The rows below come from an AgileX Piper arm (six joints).
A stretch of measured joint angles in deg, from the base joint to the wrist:
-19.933 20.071 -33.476 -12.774 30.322 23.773
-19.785 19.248 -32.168 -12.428 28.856 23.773
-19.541 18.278 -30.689 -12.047 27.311 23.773
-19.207 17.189 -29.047 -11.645 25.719 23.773
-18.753 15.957 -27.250 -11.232 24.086 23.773
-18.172 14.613 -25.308 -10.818 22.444 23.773
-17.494 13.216 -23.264 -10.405 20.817 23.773
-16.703 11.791 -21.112 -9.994 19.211 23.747
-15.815 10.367 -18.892 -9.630 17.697 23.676
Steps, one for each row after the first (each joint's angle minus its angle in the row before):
0.148 -0.823 1.308 0.346 -1.466 0.000
0.244 -0.970 1.479 0.381 -1.545 0.000
0.334 -1.089 1.642 0.402 -1.592 0.000
0.454 -1.232 1.797 0.413 -1.633 0.000
0.581 -1.344 1.942 0.414 -1.642 0.000
0.678 -1.397 2.044 0.413 -1.627 0.000
0.791 -1.425 2.152 0.411 -1.606 -0.026
0.888 -1.424 2.220 0.364 -1.514 -0.071

